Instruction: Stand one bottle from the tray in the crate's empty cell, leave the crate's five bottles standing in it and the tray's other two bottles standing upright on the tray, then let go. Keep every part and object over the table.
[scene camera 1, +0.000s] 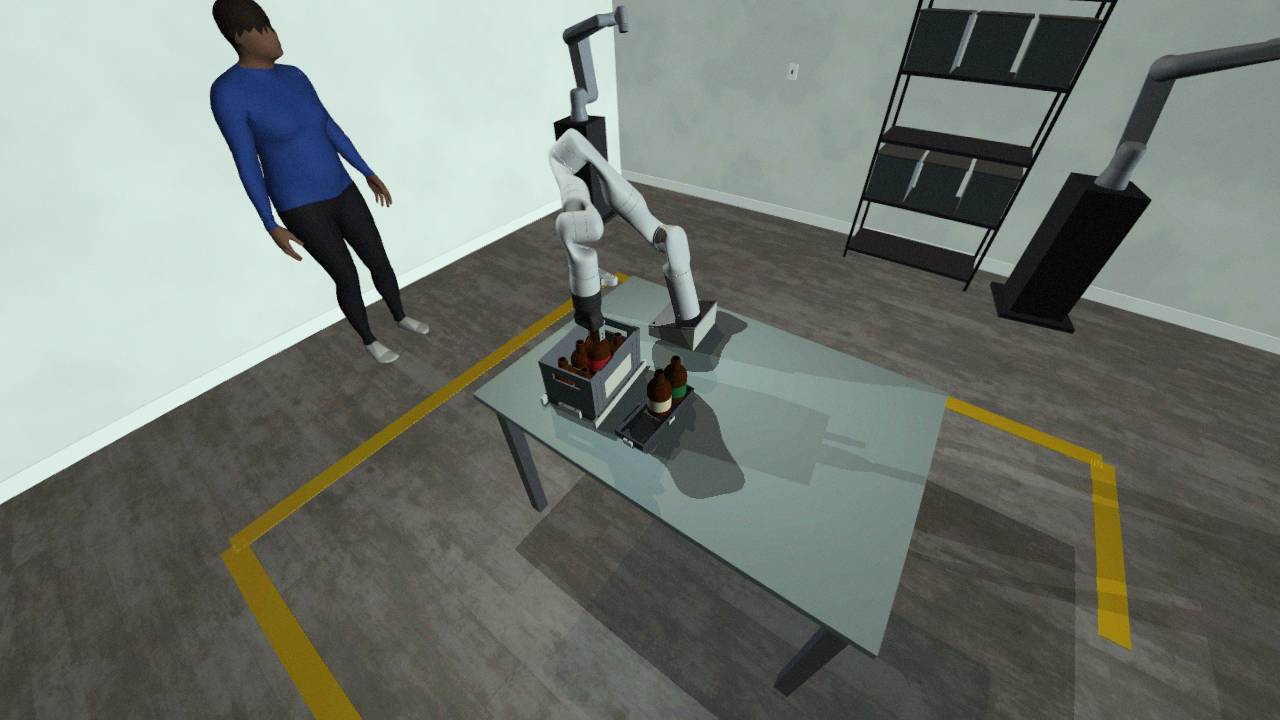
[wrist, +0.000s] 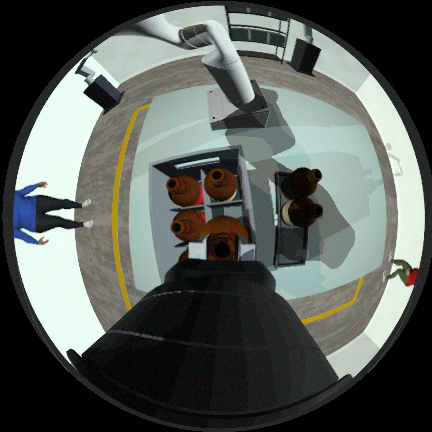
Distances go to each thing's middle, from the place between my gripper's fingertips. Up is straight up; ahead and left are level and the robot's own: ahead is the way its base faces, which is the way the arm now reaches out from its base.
The green-label bottle (scene camera 1: 676, 373) is 8 cm behind my hand, 21 cm to the left of it and 15 cm below it.
